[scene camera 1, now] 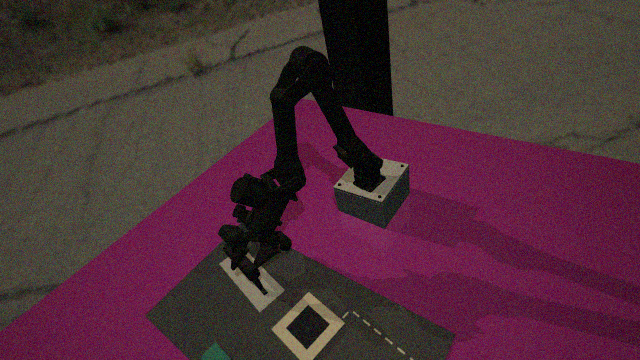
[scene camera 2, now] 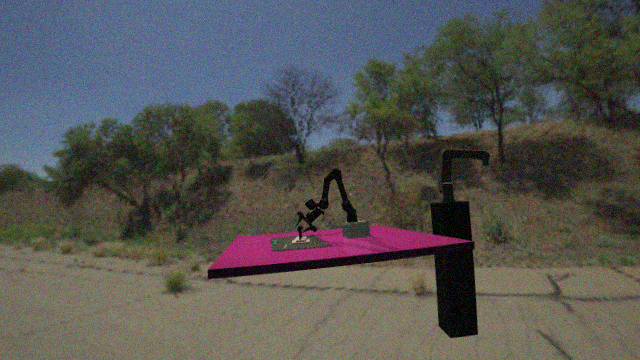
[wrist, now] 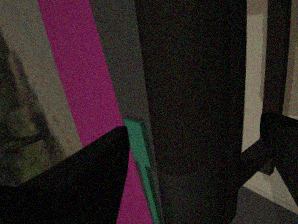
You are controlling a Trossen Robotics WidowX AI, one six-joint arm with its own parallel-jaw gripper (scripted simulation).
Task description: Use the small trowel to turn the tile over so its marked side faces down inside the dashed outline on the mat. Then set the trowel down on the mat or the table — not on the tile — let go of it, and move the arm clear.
Labels:
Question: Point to a dark trowel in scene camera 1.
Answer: At 257, 284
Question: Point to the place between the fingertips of my gripper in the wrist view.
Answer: At 193, 129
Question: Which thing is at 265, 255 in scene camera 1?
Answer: My gripper.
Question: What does my gripper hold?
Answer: Nothing.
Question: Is my gripper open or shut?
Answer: Open.

